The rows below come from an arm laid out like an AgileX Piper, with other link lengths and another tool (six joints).
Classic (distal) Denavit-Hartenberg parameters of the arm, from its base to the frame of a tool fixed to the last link. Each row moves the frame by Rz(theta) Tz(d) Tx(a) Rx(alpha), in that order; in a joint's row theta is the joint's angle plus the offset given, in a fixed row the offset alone. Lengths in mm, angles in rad.
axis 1: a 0, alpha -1.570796, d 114.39, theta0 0
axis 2: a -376.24, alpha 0, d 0, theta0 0.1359
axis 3: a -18.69, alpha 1.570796, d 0, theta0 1.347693
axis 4: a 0, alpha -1.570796, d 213.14, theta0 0
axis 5: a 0, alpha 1.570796, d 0, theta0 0
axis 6: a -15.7, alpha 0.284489, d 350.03, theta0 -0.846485
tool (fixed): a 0, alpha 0, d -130.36, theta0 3.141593
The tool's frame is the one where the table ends.
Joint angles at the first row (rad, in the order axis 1, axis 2, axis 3, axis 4, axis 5, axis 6):
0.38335, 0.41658, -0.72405, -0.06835, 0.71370, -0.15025
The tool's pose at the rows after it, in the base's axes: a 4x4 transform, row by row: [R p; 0 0 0 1], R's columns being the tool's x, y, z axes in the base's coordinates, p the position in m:
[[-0.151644 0.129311 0.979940 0.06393], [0.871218 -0.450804 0.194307 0.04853], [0.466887 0.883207 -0.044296 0.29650], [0 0 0 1]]
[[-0.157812 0.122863 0.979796 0.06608], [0.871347 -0.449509 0.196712 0.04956], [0.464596 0.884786 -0.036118 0.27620], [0 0 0 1]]
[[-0.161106 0.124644 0.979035 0.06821], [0.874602 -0.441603 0.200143 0.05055], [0.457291 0.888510 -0.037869 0.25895], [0 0 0 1]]
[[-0.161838 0.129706 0.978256 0.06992], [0.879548 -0.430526 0.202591 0.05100], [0.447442 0.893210 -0.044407 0.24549], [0 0 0 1]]
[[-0.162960 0.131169 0.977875 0.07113], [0.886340 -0.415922 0.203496 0.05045], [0.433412 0.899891 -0.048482 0.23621], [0 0 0 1]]
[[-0.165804 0.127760 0.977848 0.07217], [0.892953 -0.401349 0.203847 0.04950], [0.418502 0.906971 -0.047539 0.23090], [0 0 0 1]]
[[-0.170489 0.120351 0.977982 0.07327], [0.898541 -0.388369 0.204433 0.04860], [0.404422 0.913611 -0.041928 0.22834], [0 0 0 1]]
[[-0.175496 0.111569 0.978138 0.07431], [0.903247 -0.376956 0.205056 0.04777], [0.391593 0.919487 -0.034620 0.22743], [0 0 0 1]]
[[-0.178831 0.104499 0.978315 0.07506], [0.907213 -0.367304 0.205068 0.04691], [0.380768 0.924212 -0.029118 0.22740], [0 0 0 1]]
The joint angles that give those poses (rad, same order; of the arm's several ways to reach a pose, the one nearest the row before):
0.38332, 0.37665, -0.61638, -0.08211, 0.62353, -0.13335
0.38334, 0.35458, -0.52132, -0.09056, 0.54300, -0.12725
0.38336, 0.34564, -0.44647, -0.09823, 0.48007, -0.12616
0.38338, 0.34426, -0.39185, -0.10747, 0.43501, -0.12584
0.38332, 0.34425, -0.35574, -0.12162, 0.40548, -0.12597
0.38332, 0.34427, -0.33401, -0.13785, 0.38556, -0.12599
0.38333, 0.34427, -0.32058, -0.15406, 0.36918, -0.12597
0.38334, 0.34426, -0.31286, -0.16917, 0.35659, -0.12593
0.38338, 0.34426, -0.31037, -0.18182, 0.35068, -0.12583

